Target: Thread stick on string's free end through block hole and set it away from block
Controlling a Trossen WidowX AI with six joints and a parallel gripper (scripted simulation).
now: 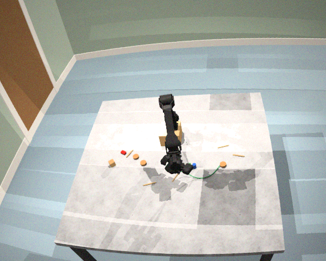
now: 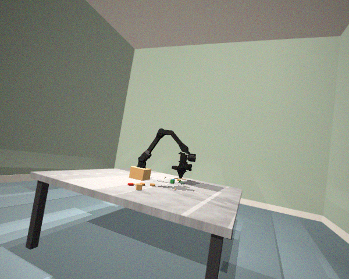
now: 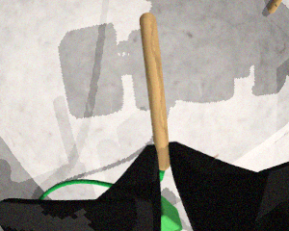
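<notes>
Now: the thin wooden stick 10 mm to the right of my gripper tip and 10 mm ahead of it. From my gripper tip the other things lie so: green cube (90 mm behind, 50 mm to the left, 50 mm below); blue cylinder (90 mm to the left, 90 mm behind, 50 mm below); round wooden button (260 mm to the left, 100 mm behind, 50 mm below).
</notes>
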